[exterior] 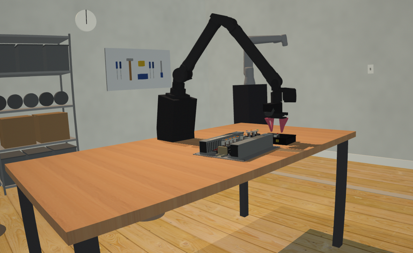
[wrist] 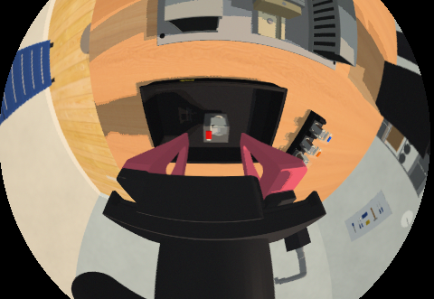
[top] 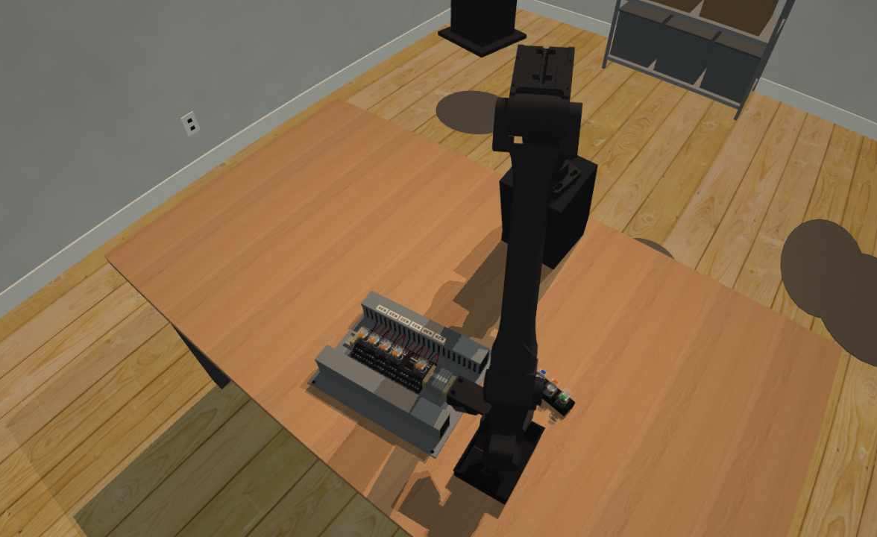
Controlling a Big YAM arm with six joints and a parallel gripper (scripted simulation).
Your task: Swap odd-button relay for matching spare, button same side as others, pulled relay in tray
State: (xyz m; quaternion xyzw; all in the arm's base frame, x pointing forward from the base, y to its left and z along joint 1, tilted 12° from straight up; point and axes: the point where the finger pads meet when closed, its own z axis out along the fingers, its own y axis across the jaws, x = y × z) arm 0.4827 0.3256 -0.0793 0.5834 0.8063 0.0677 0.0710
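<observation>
My gripper is now 4 cm above the black tray. Also, from my hand: blue-button relay 17 cm behind, 5 cm to the right, 3 cm below; green-button relay 17 cm behind, 3 cm below, 1 cm to the left; black spare holder 17 cm behind, 5 cm below, 2 cm to the right.
</observation>
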